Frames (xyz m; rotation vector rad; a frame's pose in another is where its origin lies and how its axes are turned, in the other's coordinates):
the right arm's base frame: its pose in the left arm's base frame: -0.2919 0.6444 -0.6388 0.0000 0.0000 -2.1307
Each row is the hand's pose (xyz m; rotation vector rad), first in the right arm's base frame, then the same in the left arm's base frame.
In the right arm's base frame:
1: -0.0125 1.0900 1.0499 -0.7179 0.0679 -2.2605
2: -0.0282 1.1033 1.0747 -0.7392 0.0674 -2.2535
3: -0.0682 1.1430 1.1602 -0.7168 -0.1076 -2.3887
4: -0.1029 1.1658 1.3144 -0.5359 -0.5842 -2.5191
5: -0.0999 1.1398 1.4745 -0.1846 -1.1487 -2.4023
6: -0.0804 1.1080 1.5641 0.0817 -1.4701 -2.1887
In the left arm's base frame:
1: 0.6383 0.0761 0.4111 0.2620 -0.6009 1.7584
2: 0.6579 0.0823 0.4359 0.2720 -0.6182 1.7573
3: 0.7128 0.0951 0.5214 0.3823 -0.4982 1.6348
4: 0.7505 0.1124 0.6756 0.6325 -0.1527 1.4862
5: 0.7269 0.1237 0.8357 0.9048 0.3263 1.4264
6: 0.6896 0.1241 0.9253 1.0688 0.6715 1.4177

